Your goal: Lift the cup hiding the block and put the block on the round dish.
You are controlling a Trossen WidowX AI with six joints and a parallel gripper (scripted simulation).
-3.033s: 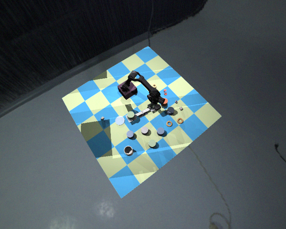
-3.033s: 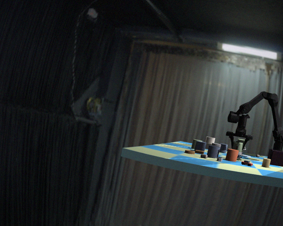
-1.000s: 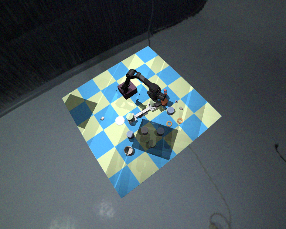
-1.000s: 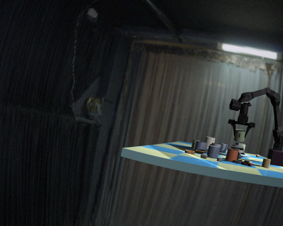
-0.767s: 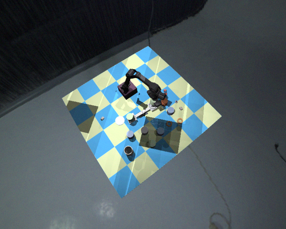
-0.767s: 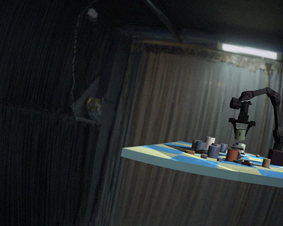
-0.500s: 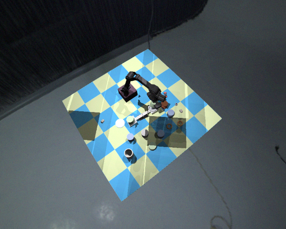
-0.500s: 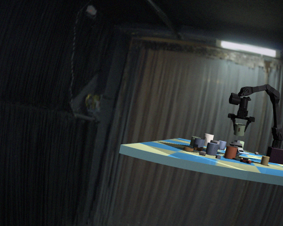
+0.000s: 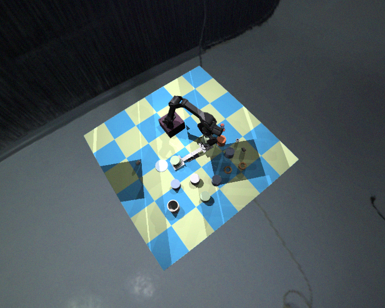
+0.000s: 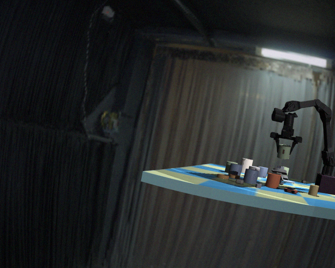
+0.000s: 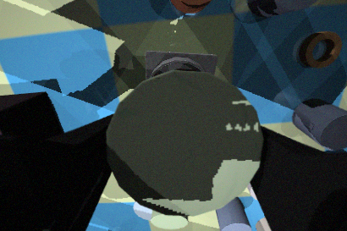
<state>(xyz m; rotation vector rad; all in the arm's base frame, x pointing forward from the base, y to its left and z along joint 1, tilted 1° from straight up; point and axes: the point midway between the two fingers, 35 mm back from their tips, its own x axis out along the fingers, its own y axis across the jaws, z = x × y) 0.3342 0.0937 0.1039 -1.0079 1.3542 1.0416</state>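
My gripper tip is 36 cm to the left of the white round dish, 17 cm above it and 14 cm past it. Also, from my gripper tip: red-brown cylinder (13 cm below, 10 cm to the left, 4 cm ahead); then cup (50 cm to the right, 18 cm ahead, 13 cm below).
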